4 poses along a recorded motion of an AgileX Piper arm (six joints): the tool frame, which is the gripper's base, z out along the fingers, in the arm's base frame.
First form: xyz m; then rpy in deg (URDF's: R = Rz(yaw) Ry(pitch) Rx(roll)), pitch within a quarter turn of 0, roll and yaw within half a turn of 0.
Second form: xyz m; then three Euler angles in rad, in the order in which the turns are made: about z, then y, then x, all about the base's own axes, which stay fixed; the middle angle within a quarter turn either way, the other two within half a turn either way. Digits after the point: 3 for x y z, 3 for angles.
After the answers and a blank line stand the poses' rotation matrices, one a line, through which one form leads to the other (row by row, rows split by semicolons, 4 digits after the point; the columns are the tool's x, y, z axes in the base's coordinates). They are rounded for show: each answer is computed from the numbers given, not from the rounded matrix.
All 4 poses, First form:
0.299 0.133 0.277 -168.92 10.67 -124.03
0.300 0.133 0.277 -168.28 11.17 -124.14
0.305 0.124 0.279 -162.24 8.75 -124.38
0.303 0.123 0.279 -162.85 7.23 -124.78
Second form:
0.299 0.133 0.277 2.177 0.264 -3.097
0.300 0.133 0.277 2.180 0.278 -3.097
0.305 0.124 0.279 2.204 0.340 3.086
0.303 0.123 0.279 2.209 0.316 3.068

-0.5500 -0.7934 0.2610; -0.8144 0.5787 0.0430; -0.1852 -0.1889 -0.9644
-0.5506 -0.7883 0.2746; -0.8120 0.5821 0.0430; -0.1937 -0.1993 -0.9606
-0.5581 -0.7598 0.3336; -0.8157 0.5761 -0.0527; -0.1521 -0.3015 -0.9413
-0.5659 -0.7637 0.3108; -0.8148 0.5755 -0.0694; -0.1259 -0.2925 -0.9479

